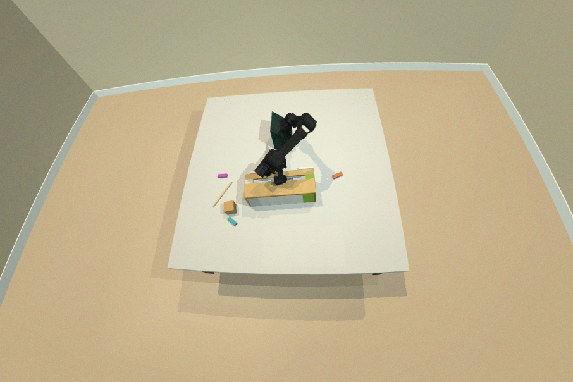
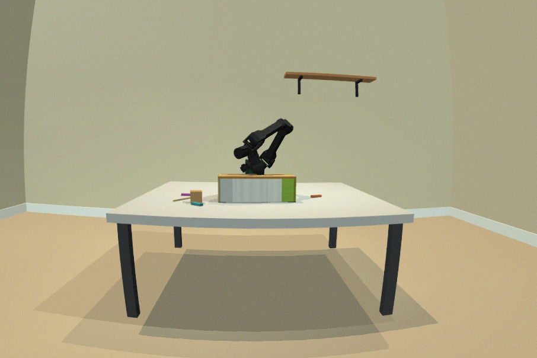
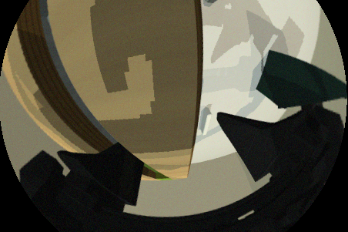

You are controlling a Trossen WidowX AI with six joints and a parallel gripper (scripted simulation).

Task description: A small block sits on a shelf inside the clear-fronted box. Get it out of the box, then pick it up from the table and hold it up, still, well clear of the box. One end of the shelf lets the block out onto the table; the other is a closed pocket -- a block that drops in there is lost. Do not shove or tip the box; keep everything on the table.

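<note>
The dark grey block lies 5 cm ahead of my gripper tip and 2 cm to the left of it. The rest, counted from my gripper tip: tan cube 34 cm to the right, 14 cm ahead, 6 cm below; then thin stick 40 cm to the right, 8 cm below, 4 cm ahead; then box 4 cm to the right, 3 cm ahead, 2 cm below.
</note>
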